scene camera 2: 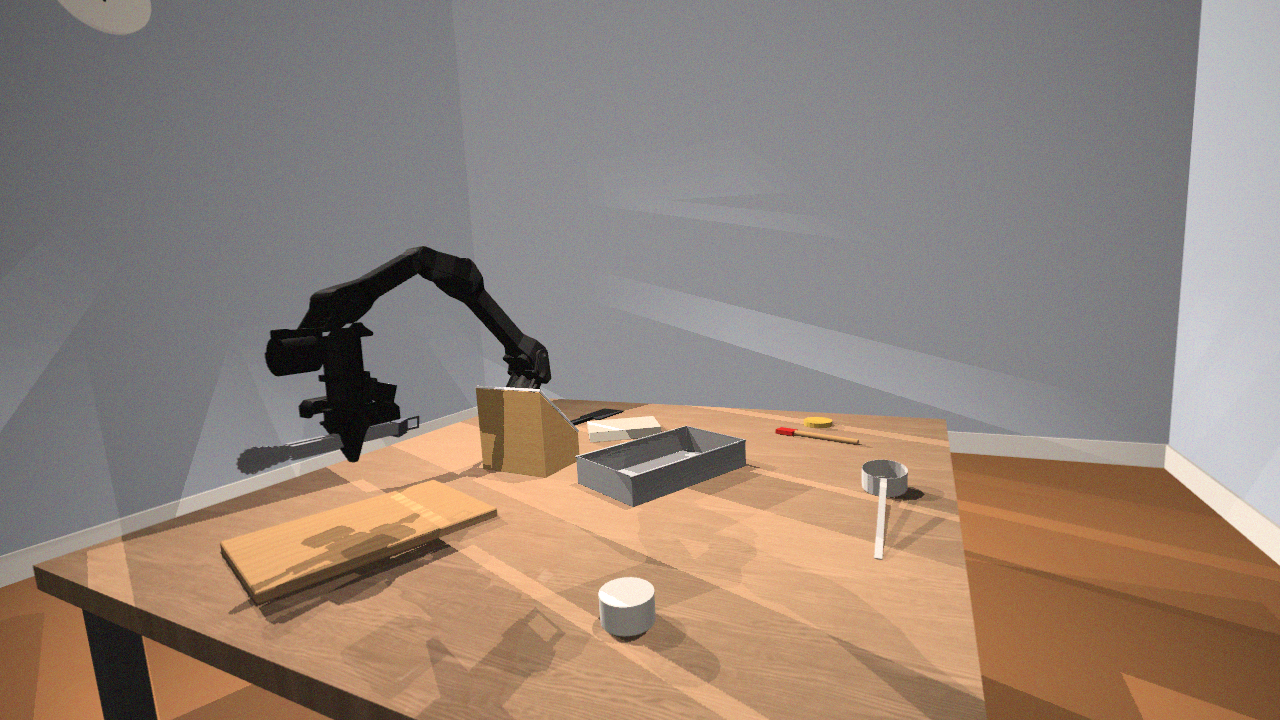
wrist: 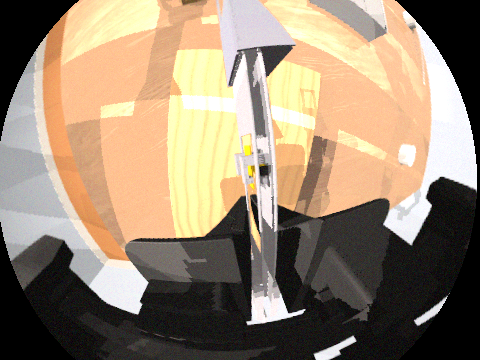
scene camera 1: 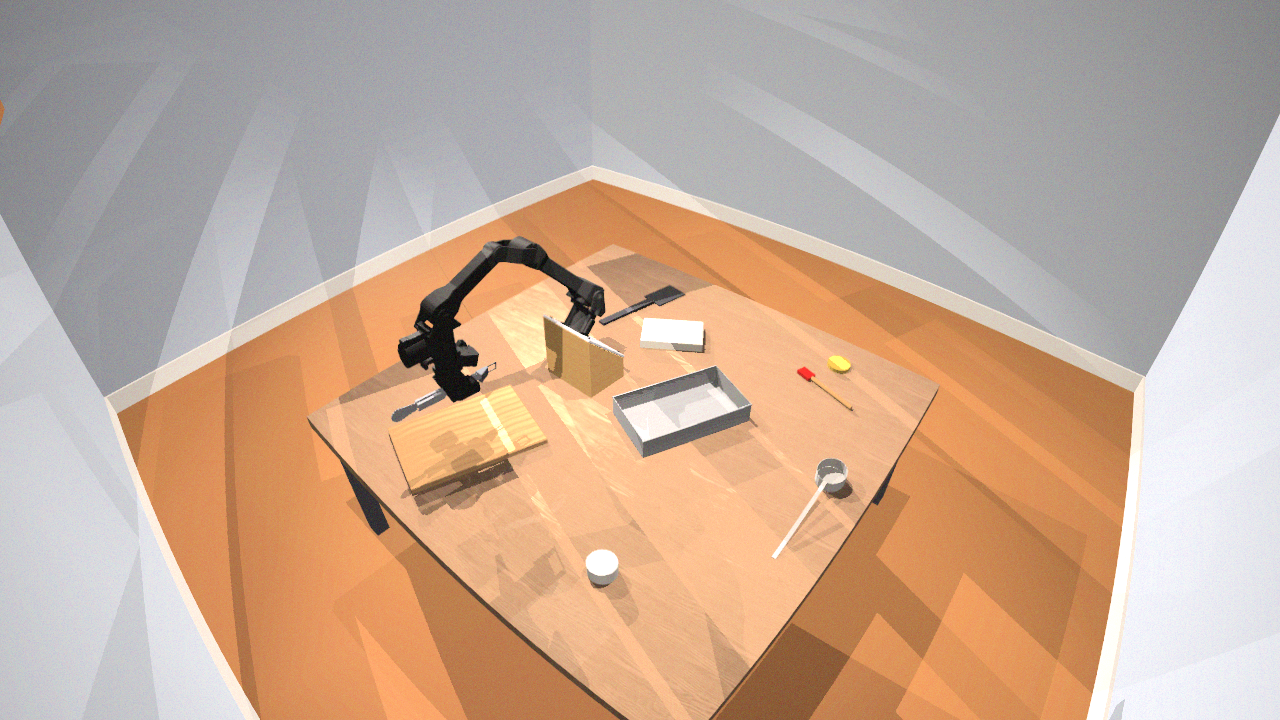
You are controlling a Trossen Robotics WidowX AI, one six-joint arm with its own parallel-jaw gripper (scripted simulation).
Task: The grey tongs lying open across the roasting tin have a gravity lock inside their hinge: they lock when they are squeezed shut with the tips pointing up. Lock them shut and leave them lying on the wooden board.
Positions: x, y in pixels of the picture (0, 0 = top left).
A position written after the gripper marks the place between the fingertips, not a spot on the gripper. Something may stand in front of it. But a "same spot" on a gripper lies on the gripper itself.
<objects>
gripper: scene camera 2 353, 461; wrist; scene camera 1
white block: scene camera 2; scene camera 1; not seen in the wrist view (out of frame)
same spot on gripper: (scene camera 1: 445, 383) = (wrist: 250, 279)
same spot on white block: (scene camera 1: 685, 335) = (scene camera 2: 638, 424)
</objects>
